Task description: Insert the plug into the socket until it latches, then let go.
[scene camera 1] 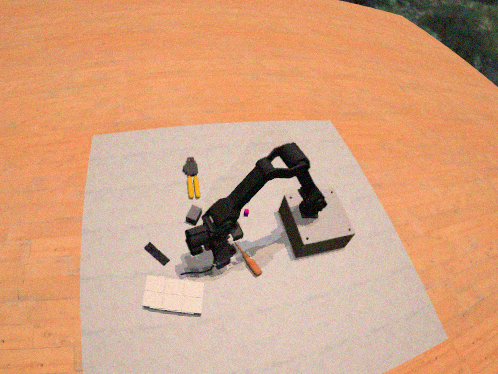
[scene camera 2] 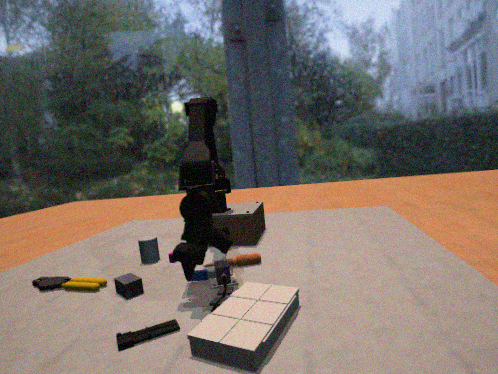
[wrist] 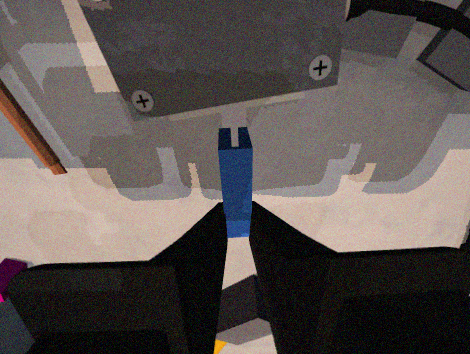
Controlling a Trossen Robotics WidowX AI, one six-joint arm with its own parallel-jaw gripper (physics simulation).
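Places are measured from the arm's base along level axes (x ahead, y left, z up), in centimetres.
Pixels of known places: gripper, between the fingertips: [scene camera 2: 188, 278] [wrist: 236, 209]; arm's base, origin of its link: [scene camera 1: 308, 210] [scene camera 2: 218, 211].
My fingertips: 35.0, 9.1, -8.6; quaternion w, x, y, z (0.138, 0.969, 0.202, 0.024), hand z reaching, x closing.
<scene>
For each thing: its top centre in the pictures, then the offset to it from my fingertips, as dx, dy, dz. "*": a spot on its surface instead.
- blue plug, centre of its top: [wrist: 236, 184] [scene camera 2: 200, 270] -1.3, +2.7, +1.6
- socket's dark grey housing, a spot on its surface: [wrist: 215, 50] * -3.5, +6.6, +2.6
- black cable, a spot on its surface: [wrist: 420, 9] [scene camera 1: 203, 271] * +2.6, +10.3, -1.2
- orange-handled screwdriver, centre of its top: [scene camera 2: 231, 257] [scene camera 1: 247, 256] -12.4, +5.2, +0.9
- pale-topped tiled box, centre of its top: [scene camera 2: 249, 308] [scene camera 1: 173, 294] +12.7, +20.1, +1.7
- black strip, centre of its top: [scene camera 2: 147, 327] [scene camera 1: 156, 252] +19.2, +4.2, -0.2
- grey block, centre of its top: [wrist: 246, 333] [scene camera 2: 127, 278] [scene camera 1: 193, 212] +6.2, -12.3, +1.7
- yellow-handled pliers, a spot on its surface: [scene camera 2: 85, 284] [scene camera 1: 189, 190] * +8.3, -24.0, +0.0
- cylinder, centre of its top: [scene camera 2: 147, 238] -13.4, -22.5, +5.2
- magenta cube, centre of its top: [scene camera 1: 246, 210] -13.7, -14.4, +0.7
A blue plug [wrist: 236, 185] [scene camera 2: 200, 275] with a slotted far end is between the fingertips of my gripper [wrist: 236, 209], which is shut on it. The socket's dark grey housing [wrist: 215, 50] [scene camera 2: 222, 274], with two cross-head screws, is at the top of the wrist view. In that view the plug's slotted end points at the housing's near edge, and a narrow gap shows between them. The socket's opening cannot be made out. A black cable [wrist: 420, 9] [scene camera 1: 197, 273] runs from the housing. In scene camera 1 the arm hides the plug.
An orange-handled screwdriver [scene camera 1: 252, 265] [scene camera 2: 245, 259] lies beside the gripper. A pale-topped tiled box [scene camera 1: 172, 296] [scene camera 2: 245, 317], a black strip [scene camera 1: 157, 253] [scene camera 2: 147, 334], a grey block [scene camera 1: 194, 215] [scene camera 2: 128, 286], yellow-handled pliers [scene camera 1: 194, 186] [scene camera 2: 85, 284], a cylinder [scene camera 2: 149, 251] and a magenta cube [scene camera 1: 246, 212] are around.
</scene>
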